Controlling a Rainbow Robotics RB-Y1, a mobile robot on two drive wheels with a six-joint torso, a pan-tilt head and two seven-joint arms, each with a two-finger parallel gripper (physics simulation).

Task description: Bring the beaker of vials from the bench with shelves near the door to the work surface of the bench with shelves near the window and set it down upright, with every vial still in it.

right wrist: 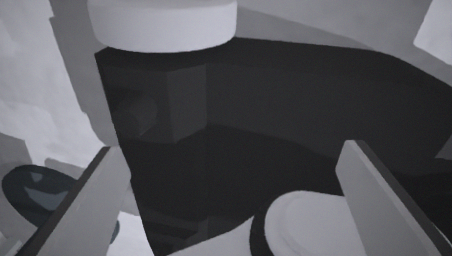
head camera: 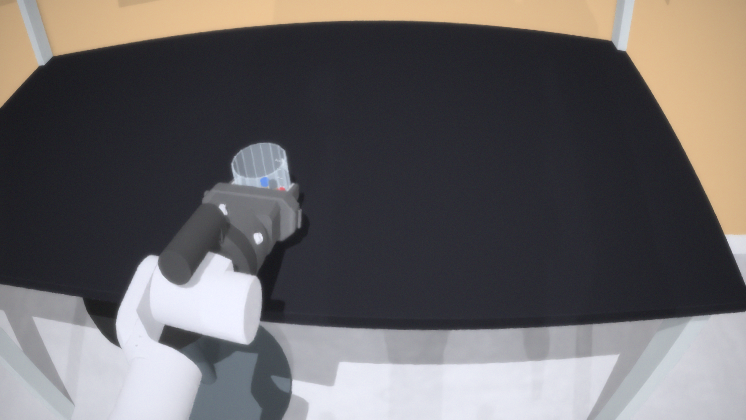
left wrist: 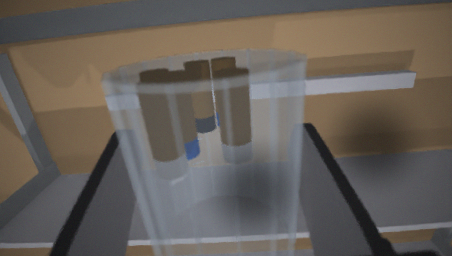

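Observation:
The clear beaker (head camera: 259, 159) (left wrist: 278, 125) is between the fingers of my left gripper (head camera: 262, 186) (left wrist: 215, 140), which is shut on it. In the head camera its open rim faces up and it appears upright, over the left part of the black work surface (head camera: 443, 182). Its base is hidden behind the gripper, so contact with the surface cannot be told. Several vials (left wrist: 235, 112) are inside; a blue cap (head camera: 264, 182) and a red cap (head camera: 281, 188) show in the head camera. My right gripper (right wrist: 231, 158) is open and empty, away from the beaker.
Grey posts (head camera: 622, 26) (head camera: 35, 33) rise at the bench's back corners before a tan wall (head camera: 678, 130). A dark round object (head camera: 234, 380) stands under the front edge. A grey board (left wrist: 400, 185) crosses the left wrist view. Dark and white robot parts (right wrist: 165, 25) show in the right wrist view.

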